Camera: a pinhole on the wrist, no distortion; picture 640 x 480 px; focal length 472.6 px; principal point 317.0 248.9 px. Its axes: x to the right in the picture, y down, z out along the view. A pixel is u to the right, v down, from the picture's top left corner.
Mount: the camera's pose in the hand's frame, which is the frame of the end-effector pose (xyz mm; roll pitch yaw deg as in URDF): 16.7 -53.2 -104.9 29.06 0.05 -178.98
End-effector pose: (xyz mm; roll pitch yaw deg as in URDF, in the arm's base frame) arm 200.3 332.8 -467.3 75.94 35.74 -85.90
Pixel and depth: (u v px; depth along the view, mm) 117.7 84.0 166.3
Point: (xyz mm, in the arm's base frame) 215.9 218.3 -451.5
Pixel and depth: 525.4 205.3 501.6
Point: -45.4 312.9 -104.8
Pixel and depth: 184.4 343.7 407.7
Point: -49.8 126.1 -425.6
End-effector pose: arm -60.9 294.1 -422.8 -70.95 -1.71 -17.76
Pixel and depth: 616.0 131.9 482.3
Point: -234.0 702.0 -611.8
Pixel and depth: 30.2 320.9 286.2
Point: 171.3 402.5 -410.8
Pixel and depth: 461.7 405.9 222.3
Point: -77.2 419.8 -373.1
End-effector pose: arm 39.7 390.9 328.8 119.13 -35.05 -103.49
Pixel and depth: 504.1 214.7 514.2
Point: -302.4 657.3 249.6
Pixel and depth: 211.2 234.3 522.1
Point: -376.4 395.5 420.4
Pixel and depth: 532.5 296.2 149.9
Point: 17.4 433.8 288.9
